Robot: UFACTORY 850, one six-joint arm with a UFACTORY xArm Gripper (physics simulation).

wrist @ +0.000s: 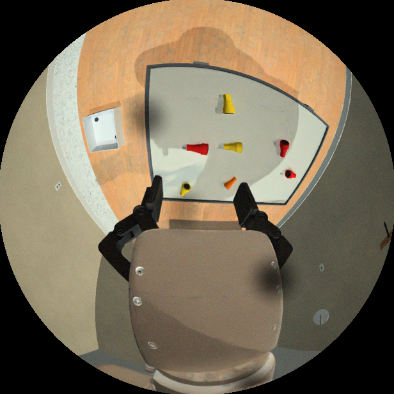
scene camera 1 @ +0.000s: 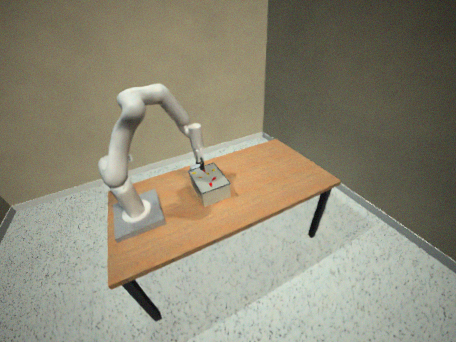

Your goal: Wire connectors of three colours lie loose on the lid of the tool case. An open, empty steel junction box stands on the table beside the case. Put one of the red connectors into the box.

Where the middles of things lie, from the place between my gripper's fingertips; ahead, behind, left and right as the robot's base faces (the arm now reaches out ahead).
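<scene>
Tool case (scene camera 1: 220, 190): my hand is 80 mm to the left of it, 30 mm short of it and 120 mm above it. Steel junction box (wrist: 103, 129): 230 mm to the left of my hand, 30 mm ahead of it and 170 mm below it. Going by their middles, the tool case is the nearest to my hand of the things named here.
</scene>
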